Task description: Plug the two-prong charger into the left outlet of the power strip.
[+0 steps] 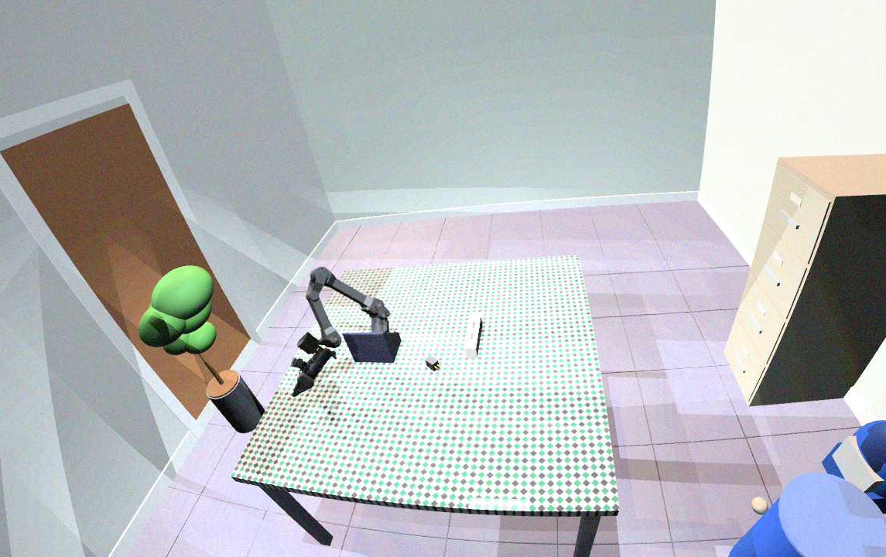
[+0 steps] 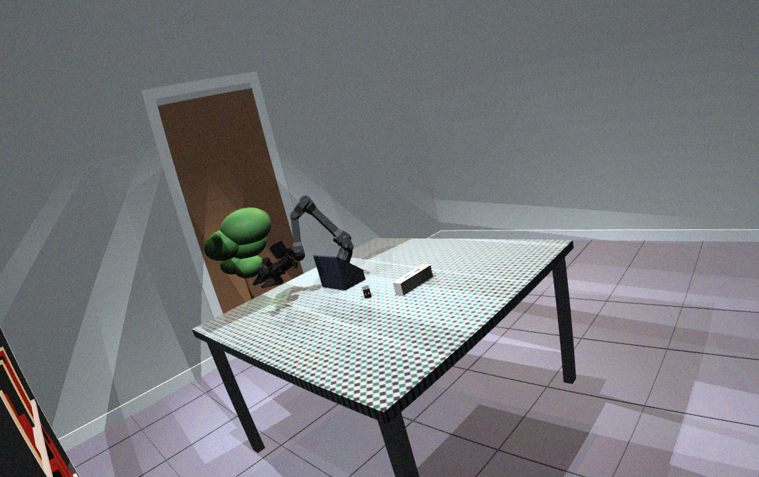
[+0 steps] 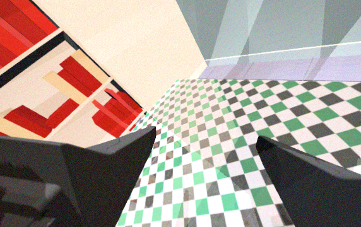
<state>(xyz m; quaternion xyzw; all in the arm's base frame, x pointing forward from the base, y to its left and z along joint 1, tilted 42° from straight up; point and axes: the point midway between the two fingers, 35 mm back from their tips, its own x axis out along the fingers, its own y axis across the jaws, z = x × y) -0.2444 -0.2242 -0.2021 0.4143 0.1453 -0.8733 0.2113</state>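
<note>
The two-prong charger is 49 cm ahead of my gripper tip, 23 cm to the left of it and 9 cm below it.
</note>
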